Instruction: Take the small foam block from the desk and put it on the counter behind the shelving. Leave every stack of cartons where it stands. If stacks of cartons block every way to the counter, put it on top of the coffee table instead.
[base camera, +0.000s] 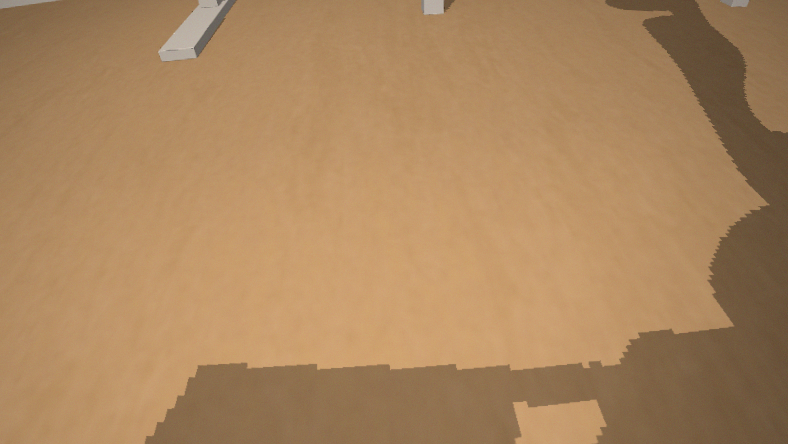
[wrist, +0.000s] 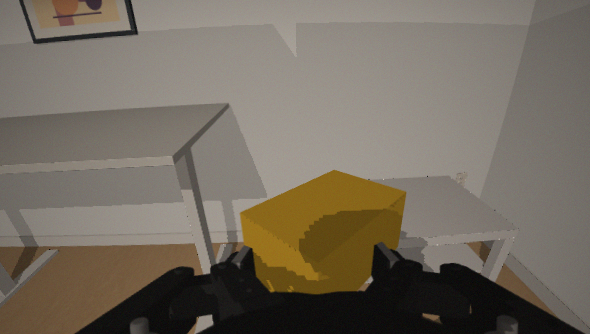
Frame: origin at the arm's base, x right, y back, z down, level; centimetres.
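Where they show: gripper, fingertip midpoint: (wrist: 313, 258).
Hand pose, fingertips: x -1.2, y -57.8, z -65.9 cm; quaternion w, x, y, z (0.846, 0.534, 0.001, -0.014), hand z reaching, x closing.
Note:
Each offset is from my fingertips to the top centre of the thing. "*": to the spot under its first point. Level surfaces: height alone.
The yellow foam block @(dx +1.0, dy -1.1, dz -3.8 cm) (wrist: 325, 197) is held between the fingertips of my gripper (wrist: 313, 258), with a shadow over part of it. My gripper is shut on it and appears at the bottom of the wrist view. Beyond the block, at the right, a low pale table @(dz +60.5 cm) (wrist: 450, 207) stands near the room corner; it looks like the coffee table, and the block hides its left part. A taller pale table (wrist: 100, 140) stands at the left against the wall; I cannot tell whether it is the desk. No carton stacks or shelving show.
In the base view, a pale foot bar (base camera: 190, 35) lies on the floor at the upper left, a pale leg @(* dx +7.1, dy -68.6, dz +103.5 cm) (base camera: 433, 6) stands at the top middle, and another leg end @(* dx +90.1, dy -77.3, dz +104.4 cm) (base camera: 735, 2) shows at the top right. A picture frame @(* dx -110.9, dy -113.1, dz -25.2 cm) (wrist: 85, 38) hangs on the wall.

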